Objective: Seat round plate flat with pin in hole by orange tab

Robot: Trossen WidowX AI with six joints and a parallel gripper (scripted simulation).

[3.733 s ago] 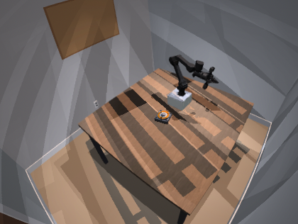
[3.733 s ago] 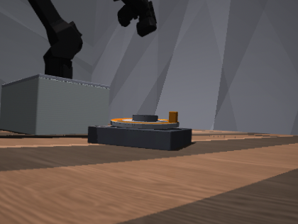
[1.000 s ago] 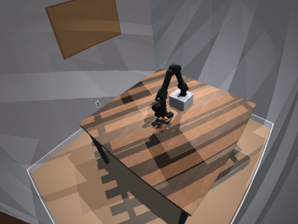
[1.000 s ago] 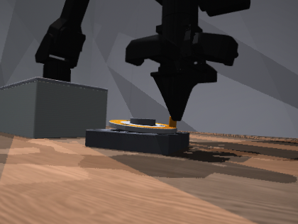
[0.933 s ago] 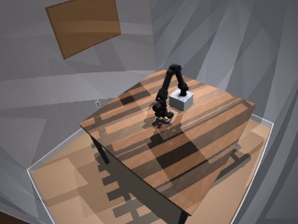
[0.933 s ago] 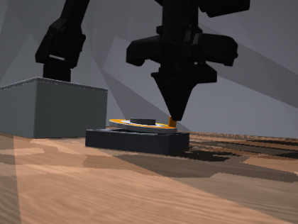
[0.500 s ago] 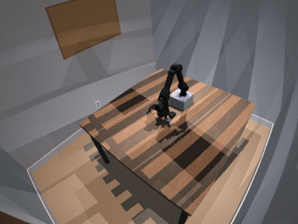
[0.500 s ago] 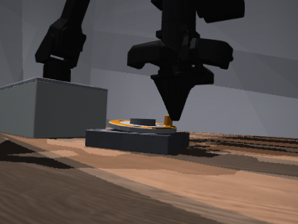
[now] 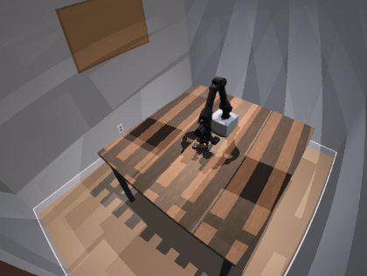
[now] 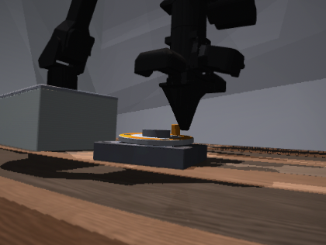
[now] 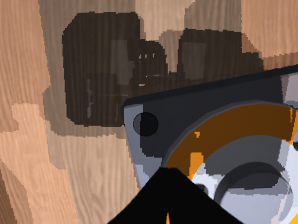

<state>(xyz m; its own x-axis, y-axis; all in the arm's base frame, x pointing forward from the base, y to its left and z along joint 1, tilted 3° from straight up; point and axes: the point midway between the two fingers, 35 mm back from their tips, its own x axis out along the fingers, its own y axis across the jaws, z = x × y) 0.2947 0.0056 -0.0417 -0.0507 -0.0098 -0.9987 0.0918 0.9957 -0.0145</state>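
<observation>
Now: the round grey plate 2 cm behind my gripper tip, 2 cm to the right of it and 1 cm below it. From my gripper tip the other things lie so: dark square base (2 cm behind, 5 cm to the right, 2 cm below).
</observation>
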